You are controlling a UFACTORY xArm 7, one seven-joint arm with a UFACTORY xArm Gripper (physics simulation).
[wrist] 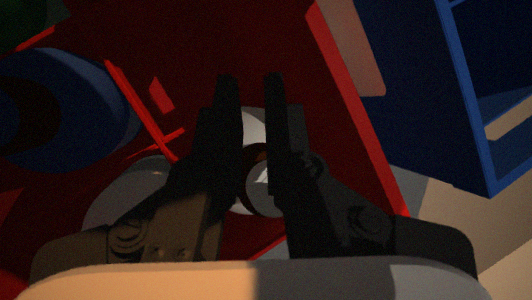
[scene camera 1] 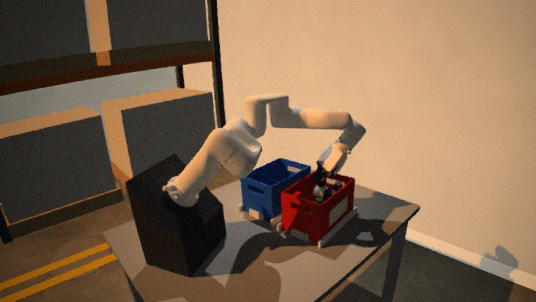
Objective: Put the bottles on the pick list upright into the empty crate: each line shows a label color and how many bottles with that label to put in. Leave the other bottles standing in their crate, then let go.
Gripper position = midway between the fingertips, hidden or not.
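Blue bottle (wrist: 69, 113) in sight. My gripper (wrist: 252, 101), also (scene camera 1: 314, 181).
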